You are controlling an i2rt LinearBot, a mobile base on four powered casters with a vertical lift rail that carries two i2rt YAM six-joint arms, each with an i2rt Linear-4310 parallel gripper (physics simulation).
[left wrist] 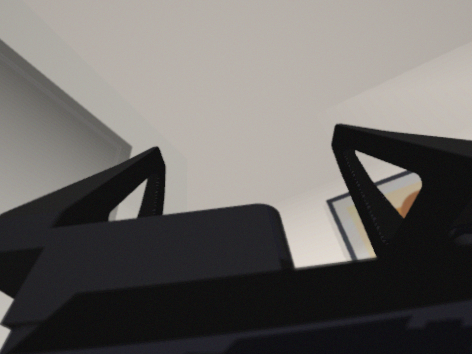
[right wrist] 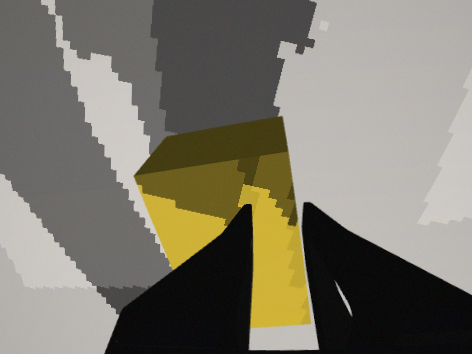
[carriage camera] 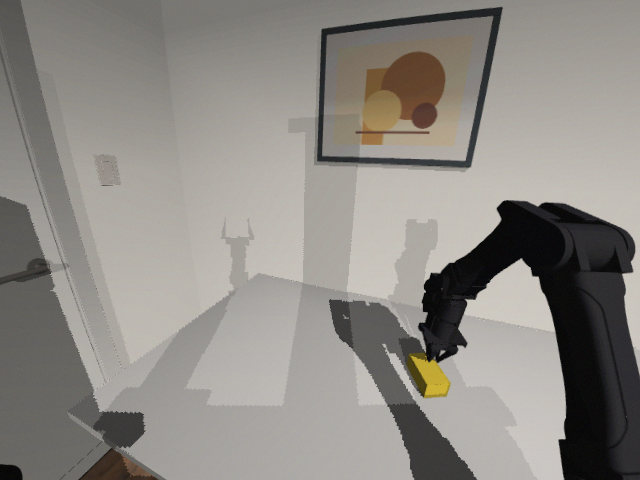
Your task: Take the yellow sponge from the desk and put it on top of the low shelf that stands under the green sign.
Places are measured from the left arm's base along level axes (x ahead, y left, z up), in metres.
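Pixels of known places: left gripper, fingertip midpoint: [left wrist: 247, 145]; right gripper, fingertip midpoint: [right wrist: 277, 215] [carriage camera: 432, 360].
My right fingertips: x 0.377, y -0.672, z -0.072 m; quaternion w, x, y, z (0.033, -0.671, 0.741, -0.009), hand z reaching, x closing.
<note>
Ahead of a thing's pixels: the offset from my right fingertips to its top centre. "*": to the spot under its first point. Level surfaces: height alone.
The yellow sponge {dx -0.023, dy +0.022, dz +0.001 m} [carriage camera: 435, 379] [right wrist: 180, 230] lies on the light grey desk {dz -0.044 m} [carriage camera: 242, 439] [right wrist: 380, 100]. My right gripper [carriage camera: 433, 358] [right wrist: 277, 215] points down at the sponge's far end in the carriage view. Its fingers are nearly together, with a narrow gap and nothing held between them. In the right wrist view the sponge shows below and through that gap; whether the tips touch its top I cannot tell. My left gripper [left wrist: 247, 145] is open and empty, facing the upper wall and ceiling, away from the desk. The low shelf and the green sign do not show in these views.
A framed picture [carriage camera: 403, 93] [left wrist: 341, 210] hangs on the wall behind the desk. A door with a handle {* dx +0.151, dy +1.199, dz +0.167 m} [carriage camera: 28, 271] is at the left, and a switch plate {dx +0.467, dy +1.149, dz +0.513 m} [carriage camera: 107, 169] is on the wall beside it. Wooden floor {dz -0.764 m} [carriage camera: 111, 465] shows past the desk's near left edge.
</note>
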